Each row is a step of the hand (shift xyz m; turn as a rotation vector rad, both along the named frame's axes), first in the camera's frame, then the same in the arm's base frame.
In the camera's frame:
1: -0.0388 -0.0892 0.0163 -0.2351 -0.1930 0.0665
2: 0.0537 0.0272 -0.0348 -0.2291 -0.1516 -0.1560
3: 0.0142 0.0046 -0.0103 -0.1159 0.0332 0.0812
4: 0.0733 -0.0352 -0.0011 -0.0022 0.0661 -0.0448
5: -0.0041 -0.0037 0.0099 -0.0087 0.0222 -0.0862
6: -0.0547 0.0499 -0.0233 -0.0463 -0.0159 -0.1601
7: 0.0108 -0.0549 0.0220 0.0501 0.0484 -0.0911
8: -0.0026 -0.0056 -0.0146 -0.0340 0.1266 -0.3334
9: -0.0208 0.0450 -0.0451 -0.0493 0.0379 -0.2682
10: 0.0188 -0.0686 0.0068 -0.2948 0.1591 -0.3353
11: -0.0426 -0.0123 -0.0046 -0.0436 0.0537 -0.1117
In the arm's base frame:
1: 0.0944 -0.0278 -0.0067 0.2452 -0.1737 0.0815
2: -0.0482 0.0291 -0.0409 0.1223 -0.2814 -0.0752
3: -0.0108 0.0070 -0.0128 0.0230 -0.0567 0.1319
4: 0.0173 0.0612 -0.0507 -0.0764 -0.0228 -0.0055
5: 0.0079 0.0014 0.0080 -0.0511 -0.0510 -0.0528
6: -0.0435 -0.0573 0.0293 -0.0373 -0.1224 -0.1080
7: 0.0559 0.0188 -0.0115 -0.0880 -0.0022 -0.0735
8: 0.0000 -0.0099 -0.0124 -0.2343 -0.1962 -0.1870
9: -0.0538 -0.0395 -0.0058 -0.1264 -0.1787 -0.1670
10: 0.0611 0.0174 -0.0328 -0.2142 -0.4198 -0.0504
11: 0.0176 -0.0393 0.0116 -0.0825 -0.0930 -0.0425

